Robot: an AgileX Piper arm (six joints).
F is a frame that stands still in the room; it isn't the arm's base.
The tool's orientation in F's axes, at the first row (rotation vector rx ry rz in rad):
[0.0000 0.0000 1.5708]
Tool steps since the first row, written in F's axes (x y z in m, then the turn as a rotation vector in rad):
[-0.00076 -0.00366 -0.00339 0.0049 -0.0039 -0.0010]
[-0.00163 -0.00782 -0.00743 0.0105 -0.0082 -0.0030]
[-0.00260 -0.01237 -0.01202 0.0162 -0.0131 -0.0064]
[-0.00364 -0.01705 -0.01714 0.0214 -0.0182 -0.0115]
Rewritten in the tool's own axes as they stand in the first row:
[-0.00366 0.00076 -0.00339 -0.0039 -0.0049 -0.0010]
[-0.00782 0.00163 -0.00743 -0.0082 -0.0105 -0.0030]
[-0.01237 0.00260 -0.01202 -0.0131 -0.0162 -0.0064]
[-0.01705 0.00364 -0.01714 -0.0182 -0.0214 -0.0115]

